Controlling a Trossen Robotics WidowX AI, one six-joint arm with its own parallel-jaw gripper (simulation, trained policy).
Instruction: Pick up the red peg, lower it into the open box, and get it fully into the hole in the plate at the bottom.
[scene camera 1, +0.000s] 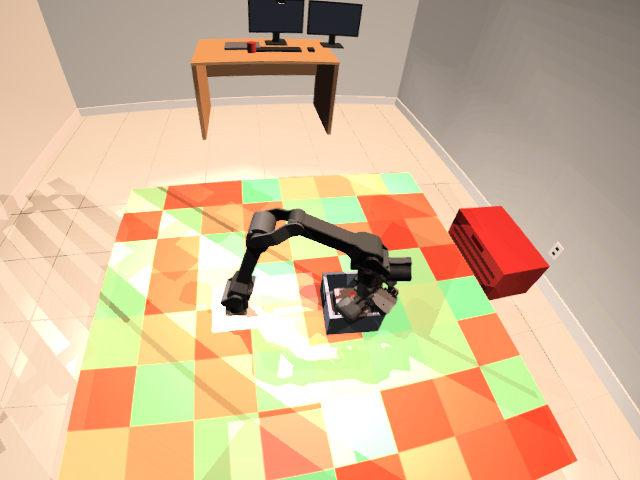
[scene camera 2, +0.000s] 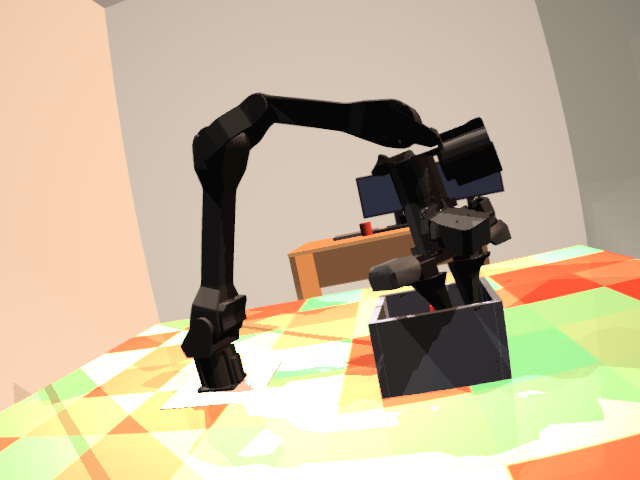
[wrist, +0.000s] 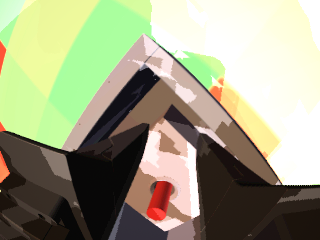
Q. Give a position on a box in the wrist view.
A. At 148, 78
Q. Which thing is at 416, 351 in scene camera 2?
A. A box.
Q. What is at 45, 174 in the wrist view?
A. My gripper.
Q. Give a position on a pale plate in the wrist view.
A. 170, 153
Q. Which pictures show my gripper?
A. Scene camera 1, scene camera 2 and the wrist view: all of them.
